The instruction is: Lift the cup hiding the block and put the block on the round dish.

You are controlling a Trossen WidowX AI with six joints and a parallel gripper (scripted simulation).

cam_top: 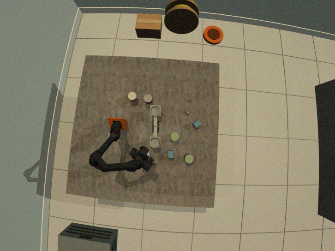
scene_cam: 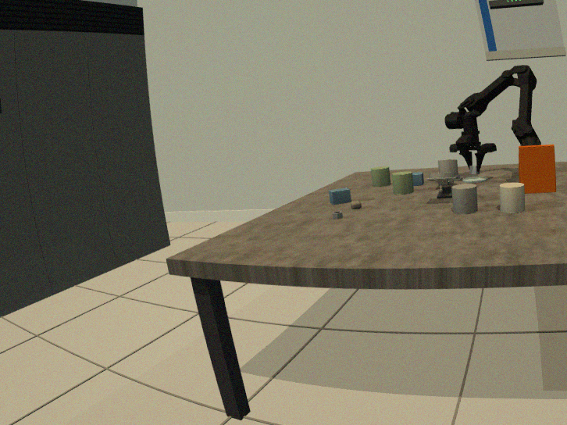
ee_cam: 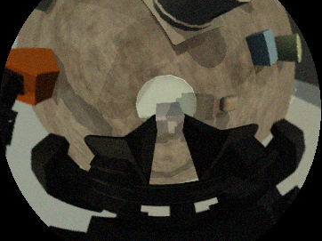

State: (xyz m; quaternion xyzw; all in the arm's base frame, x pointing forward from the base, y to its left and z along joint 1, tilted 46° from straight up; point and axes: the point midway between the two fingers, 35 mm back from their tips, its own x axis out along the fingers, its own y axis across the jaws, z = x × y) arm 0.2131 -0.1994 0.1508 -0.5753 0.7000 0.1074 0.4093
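Right now the round dish is 30 mm below my gripper tip. The rest, counted from my gripper tip: cream cylinder (490 mm to the left, 140 mm behind).
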